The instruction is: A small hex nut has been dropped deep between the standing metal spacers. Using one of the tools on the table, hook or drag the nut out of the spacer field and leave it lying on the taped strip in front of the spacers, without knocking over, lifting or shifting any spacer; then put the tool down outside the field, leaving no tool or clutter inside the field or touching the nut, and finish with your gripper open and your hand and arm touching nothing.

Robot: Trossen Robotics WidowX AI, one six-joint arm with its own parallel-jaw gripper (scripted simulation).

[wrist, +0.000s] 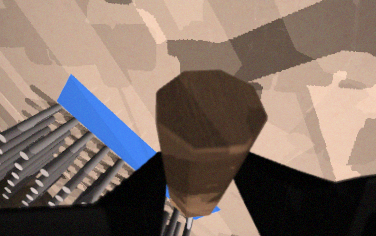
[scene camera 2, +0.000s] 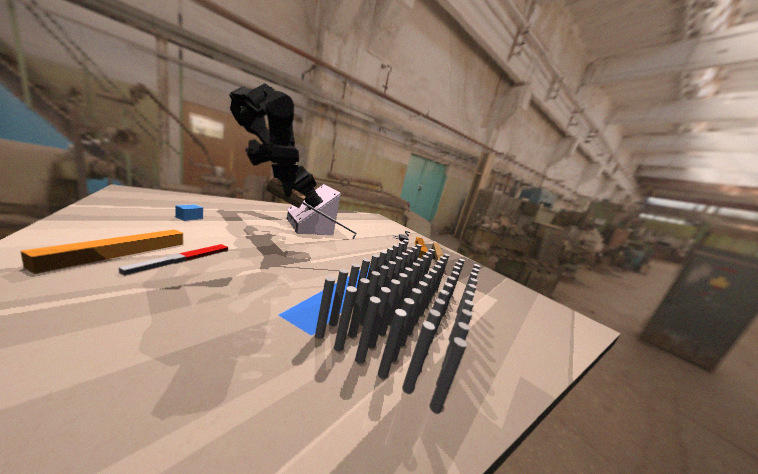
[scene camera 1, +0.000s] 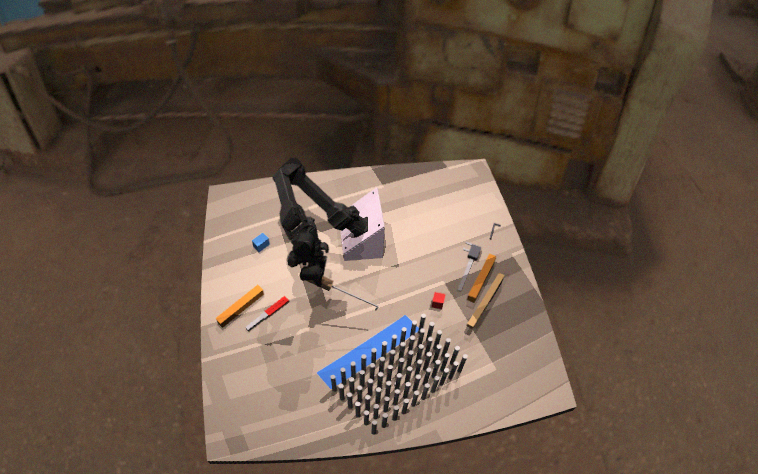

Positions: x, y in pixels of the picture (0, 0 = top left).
Labels:
gripper: holds a wire hook tool (wrist: 207, 121)

